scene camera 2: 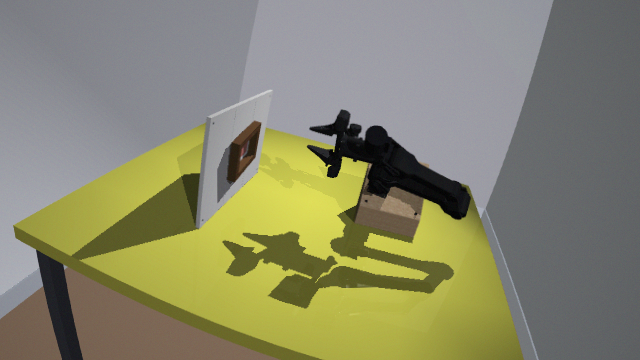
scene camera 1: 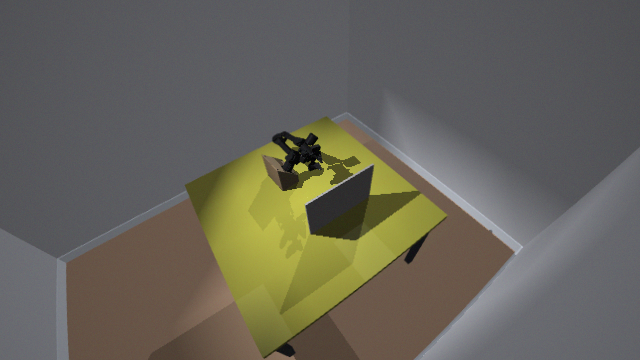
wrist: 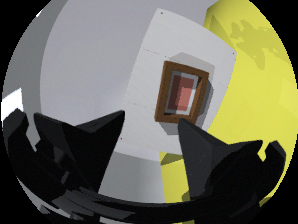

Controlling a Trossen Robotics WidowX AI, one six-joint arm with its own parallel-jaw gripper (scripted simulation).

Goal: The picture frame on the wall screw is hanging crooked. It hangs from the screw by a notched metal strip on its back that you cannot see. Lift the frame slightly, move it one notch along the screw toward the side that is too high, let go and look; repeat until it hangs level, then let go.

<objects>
picture frame: scene camera 2; wrist; not seen in scene camera 1 (hidden by a wall panel)
same spot on picture frame: (wrist: pixel 182 89) = (scene camera 2: pixel 243 148)
same spot on wall panel: (wrist: pixel 170 37) = (scene camera 2: pixel 259 113)
</objects>
